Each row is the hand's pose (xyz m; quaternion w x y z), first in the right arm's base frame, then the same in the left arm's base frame.
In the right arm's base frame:
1: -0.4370 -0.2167 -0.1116 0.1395 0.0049 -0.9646 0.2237
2: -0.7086 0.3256 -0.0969 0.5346 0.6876 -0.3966 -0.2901
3: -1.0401 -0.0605 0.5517 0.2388 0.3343 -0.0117 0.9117
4: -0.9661 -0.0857 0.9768 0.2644 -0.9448 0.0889 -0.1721
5: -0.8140 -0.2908 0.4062 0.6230 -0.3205 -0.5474 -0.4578
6: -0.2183 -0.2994 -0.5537 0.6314 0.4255 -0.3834 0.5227
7: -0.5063 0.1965 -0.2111 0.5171 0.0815 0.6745 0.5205
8: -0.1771 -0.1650 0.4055 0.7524 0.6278 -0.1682 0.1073
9: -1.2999 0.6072 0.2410 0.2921 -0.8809 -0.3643 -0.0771
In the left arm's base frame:
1: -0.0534 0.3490 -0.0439 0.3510 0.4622 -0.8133 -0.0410
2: -0.4052 0.4502 0.4400 0.4806 0.7668 0.1762 -0.3874
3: 0.0602 -0.1849 0.6842 0.2198 -0.6480 0.0707 -0.7258
4: 0.4269 -0.2418 0.9058 0.5194 -0.7942 -0.1286 0.2881
5: 0.1641 -0.1090 0.3544 0.9497 -0.0426 -0.2322 -0.2059
6: -0.2346 0.5748 -0.4517 0.3401 0.8401 -0.1058 0.4091
7: -0.3314 0.5592 0.2091 0.0036 -0.1442 -0.6088 -0.7801
8: 0.4491 0.4600 0.2260 0.4604 0.8282 0.3023 0.1036
9: -0.5790 0.0749 1.0499 0.6391 -0.5402 -0.4982 0.2268

